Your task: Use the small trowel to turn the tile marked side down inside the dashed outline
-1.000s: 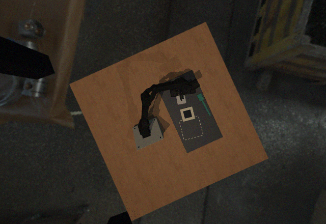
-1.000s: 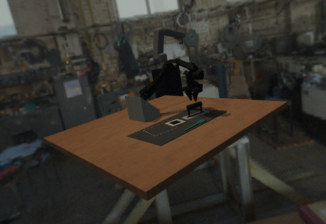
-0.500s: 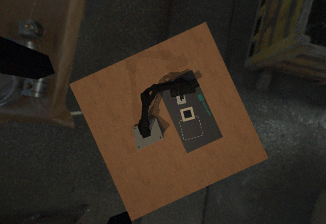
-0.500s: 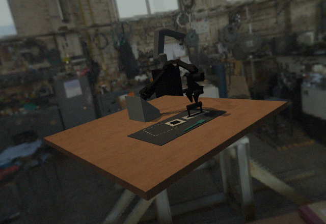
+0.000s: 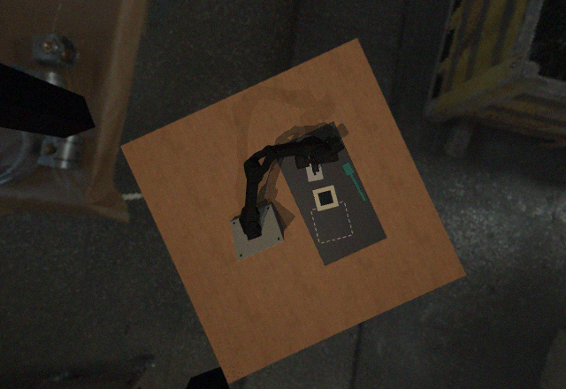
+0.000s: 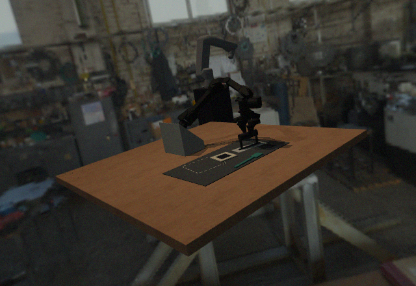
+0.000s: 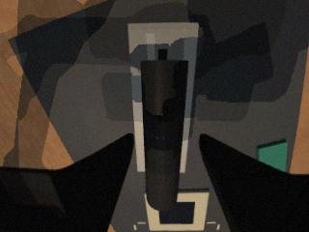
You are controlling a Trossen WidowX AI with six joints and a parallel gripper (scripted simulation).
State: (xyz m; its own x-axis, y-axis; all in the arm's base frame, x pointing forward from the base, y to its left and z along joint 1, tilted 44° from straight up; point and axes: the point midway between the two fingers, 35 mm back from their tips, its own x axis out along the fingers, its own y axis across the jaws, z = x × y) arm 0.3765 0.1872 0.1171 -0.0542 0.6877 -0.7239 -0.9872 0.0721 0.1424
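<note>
My gripper tip is 30 mm above the trowel and 20 mm to the right of it. The rest, counted from my gripper tip: green flat tool: 160 mm ahead, 150 mm to the right, 70 mm below; then tile: 200 mm to the right, 60 mm below.
</note>
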